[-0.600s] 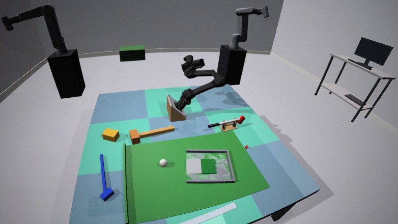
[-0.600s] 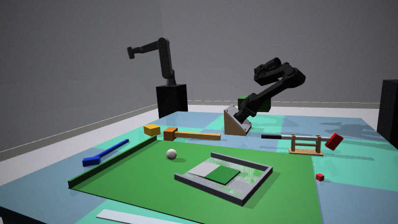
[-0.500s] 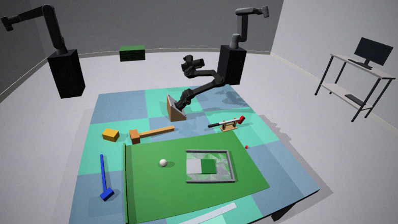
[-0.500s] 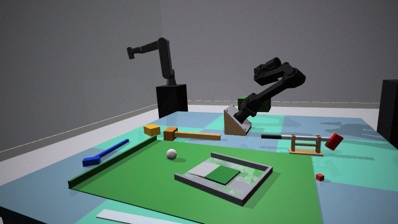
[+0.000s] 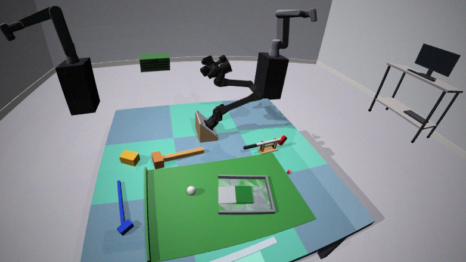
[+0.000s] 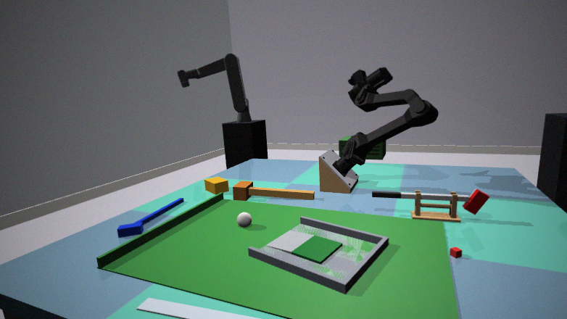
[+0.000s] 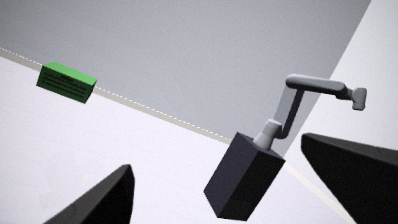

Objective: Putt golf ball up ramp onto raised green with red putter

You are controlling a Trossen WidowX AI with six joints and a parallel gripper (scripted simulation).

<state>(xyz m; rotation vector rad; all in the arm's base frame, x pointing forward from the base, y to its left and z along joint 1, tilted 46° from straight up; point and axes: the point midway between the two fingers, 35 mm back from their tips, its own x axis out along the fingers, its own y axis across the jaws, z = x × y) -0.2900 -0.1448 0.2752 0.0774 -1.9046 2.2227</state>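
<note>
My gripper tip is 54 cm short of the small wooden stand, 21 cm to the right of it and 35 cm above it. The rest, counted from my gripper tip: white golf ball 74 cm ahead, 29 cm to the right, 36 cm below; small red cube 74 cm ahead, 24 cm to the left, 38 cm below; yellow block 45 cm ahead, 58 cm to the right, 36 cm below.
</note>
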